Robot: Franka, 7 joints.
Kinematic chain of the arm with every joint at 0, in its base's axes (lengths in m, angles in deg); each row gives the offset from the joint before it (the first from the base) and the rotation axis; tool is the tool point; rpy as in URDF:
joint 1: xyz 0 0 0.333 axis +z
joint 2: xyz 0 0 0 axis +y
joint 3: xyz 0 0 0.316 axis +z
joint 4: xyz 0.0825 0 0 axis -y
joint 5: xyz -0.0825 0 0.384 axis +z
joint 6: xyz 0 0 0 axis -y
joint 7: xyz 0.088 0 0 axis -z
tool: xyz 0 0 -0.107 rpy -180 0 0
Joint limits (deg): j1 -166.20..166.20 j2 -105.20..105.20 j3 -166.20..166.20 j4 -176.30..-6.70 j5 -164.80..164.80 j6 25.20..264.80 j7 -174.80..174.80
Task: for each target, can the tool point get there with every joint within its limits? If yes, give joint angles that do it. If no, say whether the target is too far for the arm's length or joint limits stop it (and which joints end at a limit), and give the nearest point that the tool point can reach.
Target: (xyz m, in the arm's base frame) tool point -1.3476 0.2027 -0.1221
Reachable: no: too far | nearest point -0.8047 0.1210 0.0613 | short by 0.579 m
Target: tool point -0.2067 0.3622 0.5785
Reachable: yes | joints -122.11 -88.99 -74.28 -119.89 -96.05 245.06 -128.28
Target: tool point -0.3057 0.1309 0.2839
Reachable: yes | joints 43.41 78.52 97.15 -159.37 123.39 171.60 132.25
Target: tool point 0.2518 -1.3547 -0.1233
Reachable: no: too far | nearest point 0.1488 -0.8007 0.0633 | short by 0.594 m
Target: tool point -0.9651 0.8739 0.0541
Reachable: no: too far | nearest point -0.6218 0.5631 0.1533 | short by 0.474 m
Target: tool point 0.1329 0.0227 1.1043
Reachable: yes | joints -1.90 15.75 121.73 -24.40 -24.34 217.97 -59.10
